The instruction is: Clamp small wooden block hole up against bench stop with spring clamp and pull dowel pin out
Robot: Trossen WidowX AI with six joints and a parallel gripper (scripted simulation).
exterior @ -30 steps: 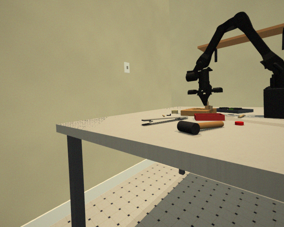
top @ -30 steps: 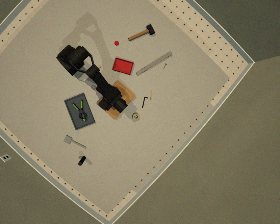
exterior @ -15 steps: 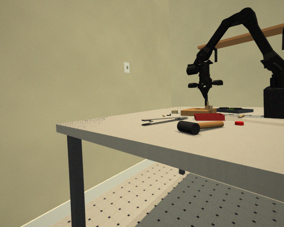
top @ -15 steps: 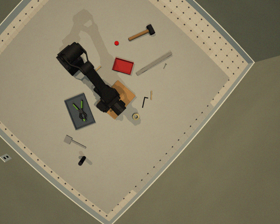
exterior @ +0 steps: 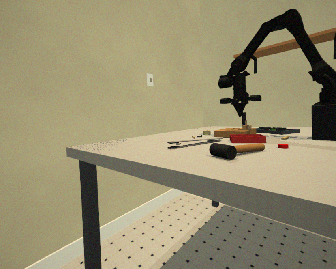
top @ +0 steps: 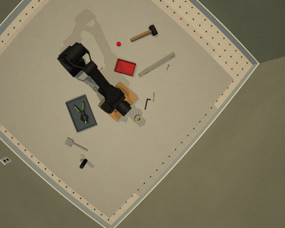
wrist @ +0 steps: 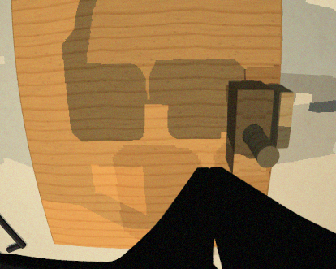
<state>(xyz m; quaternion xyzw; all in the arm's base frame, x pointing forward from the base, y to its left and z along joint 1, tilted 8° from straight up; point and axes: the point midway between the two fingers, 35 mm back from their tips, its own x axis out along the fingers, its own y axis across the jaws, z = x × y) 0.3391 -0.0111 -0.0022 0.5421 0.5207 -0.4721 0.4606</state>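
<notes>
My hand is 80 mm above the dowel pin and 30 mm past it. The rest, counted from my hand: small wooden block (90 mm below, 30 mm behind); wooden board (120 mm below, 30 mm ahead, 10 mm to the right); bench stop (90 mm below, 40 mm behind).
</notes>
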